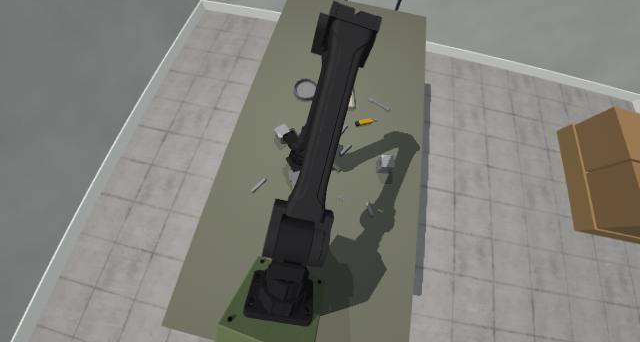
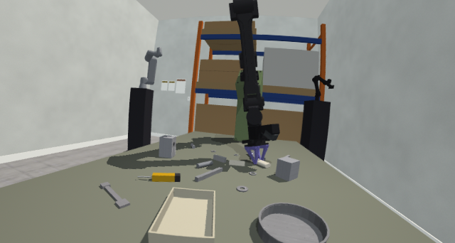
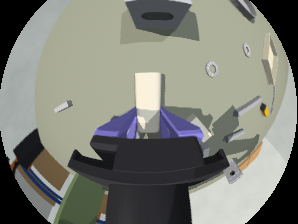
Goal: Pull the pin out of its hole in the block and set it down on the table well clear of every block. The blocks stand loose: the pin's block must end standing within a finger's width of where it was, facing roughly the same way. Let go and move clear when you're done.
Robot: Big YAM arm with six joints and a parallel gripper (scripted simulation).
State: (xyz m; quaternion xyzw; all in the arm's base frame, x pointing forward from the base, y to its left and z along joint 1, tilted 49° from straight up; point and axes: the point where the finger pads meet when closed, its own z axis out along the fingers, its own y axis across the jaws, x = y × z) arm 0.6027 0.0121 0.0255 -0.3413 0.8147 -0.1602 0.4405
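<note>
My gripper is now 9 cm to the left of the cream piece and 2 cm short of it. Round my hand: cream tray: 36 cm ahead, 20 cm to the right; then round grey dish: 39 cm ahead, 2 cm to the right; then cream pin: 1 cm to the left, 1 cm ahead.
</note>
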